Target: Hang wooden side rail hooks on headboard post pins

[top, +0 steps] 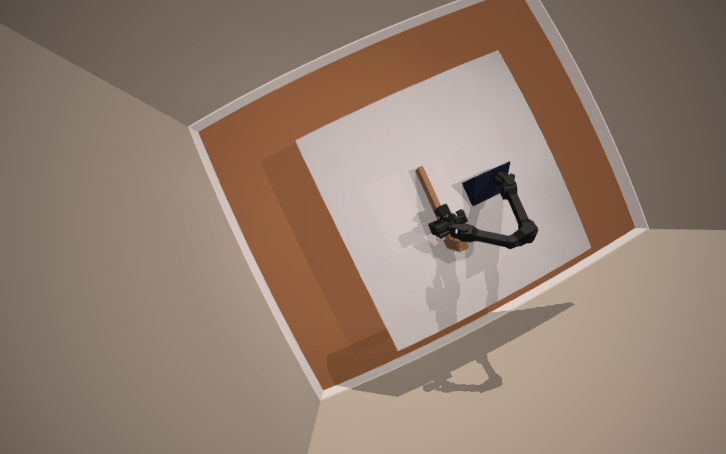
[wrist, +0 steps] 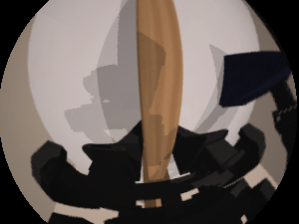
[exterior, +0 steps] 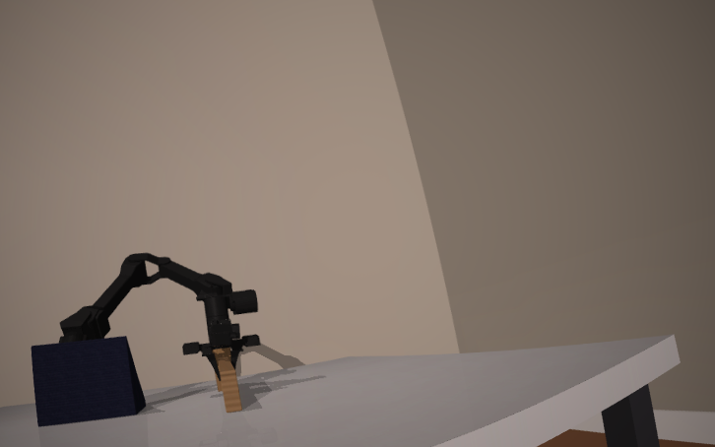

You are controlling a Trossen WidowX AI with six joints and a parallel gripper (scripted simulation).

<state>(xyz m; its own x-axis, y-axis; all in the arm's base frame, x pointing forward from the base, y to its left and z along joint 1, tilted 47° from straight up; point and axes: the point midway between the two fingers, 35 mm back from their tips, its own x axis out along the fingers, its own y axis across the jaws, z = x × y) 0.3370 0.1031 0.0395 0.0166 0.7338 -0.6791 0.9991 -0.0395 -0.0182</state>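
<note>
Right now my gripper tip is 120 mm to the right of the headboard post and 50 mm below it.
</note>
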